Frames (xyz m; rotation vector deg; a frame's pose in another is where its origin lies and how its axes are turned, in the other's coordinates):
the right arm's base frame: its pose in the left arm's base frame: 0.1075 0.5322 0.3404 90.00 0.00 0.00
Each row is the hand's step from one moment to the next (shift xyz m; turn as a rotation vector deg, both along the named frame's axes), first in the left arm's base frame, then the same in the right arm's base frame.
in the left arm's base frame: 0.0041 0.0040 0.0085 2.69 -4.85 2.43
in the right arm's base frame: 0.0041 0.0085 -0.0040 2.69 2.43 4.85
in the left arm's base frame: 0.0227 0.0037 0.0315 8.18 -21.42 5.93
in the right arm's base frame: 0.0227 0.0315 -0.0037 8.18 5.93 21.42
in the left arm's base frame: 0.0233 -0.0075 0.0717 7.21 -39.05 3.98
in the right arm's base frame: 0.0233 0.0717 0.0075 7.21 3.98 39.05
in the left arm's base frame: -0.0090 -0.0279 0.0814 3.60 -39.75 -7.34
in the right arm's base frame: -0.0090 0.0814 0.0279 3.60 -7.34 39.75
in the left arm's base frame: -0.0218 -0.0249 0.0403 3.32 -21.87 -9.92
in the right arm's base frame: -0.0218 0.0403 0.0249 3.32 -9.92 21.87
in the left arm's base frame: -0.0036 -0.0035 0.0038 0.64 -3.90 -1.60
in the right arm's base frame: -0.0036 0.0038 0.0035 0.64 -1.60 3.90
